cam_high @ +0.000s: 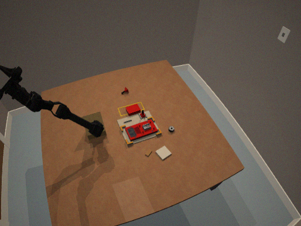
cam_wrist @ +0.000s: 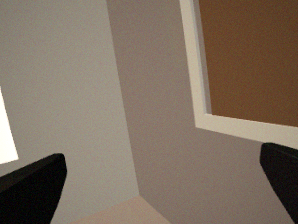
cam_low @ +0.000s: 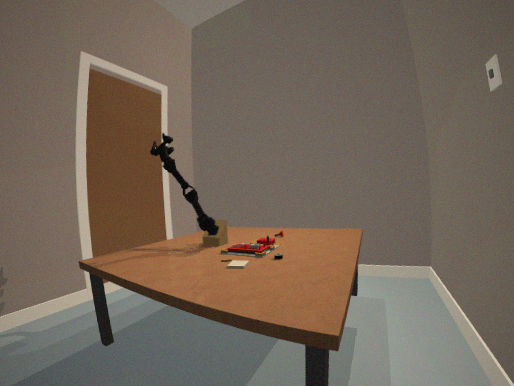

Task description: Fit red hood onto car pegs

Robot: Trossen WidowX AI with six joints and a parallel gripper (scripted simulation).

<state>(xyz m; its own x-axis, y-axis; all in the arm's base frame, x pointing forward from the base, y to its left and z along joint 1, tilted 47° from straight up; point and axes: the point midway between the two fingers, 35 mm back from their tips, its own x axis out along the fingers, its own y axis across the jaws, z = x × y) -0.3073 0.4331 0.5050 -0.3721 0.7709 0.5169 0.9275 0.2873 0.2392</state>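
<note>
Now: the red hood 70 cm ahead of my gripper tip, 15 cm to the left of it and 73 cm below it. The rest, counted from my gripper tip: grey engine block: 72 cm ahead, 5 cm to the right, 72 cm below; small tan stick: 64 cm ahead, 22 cm to the right, 74 cm below; white tile: 73 cm ahead, 27 cm to the right, 74 cm below.
</note>
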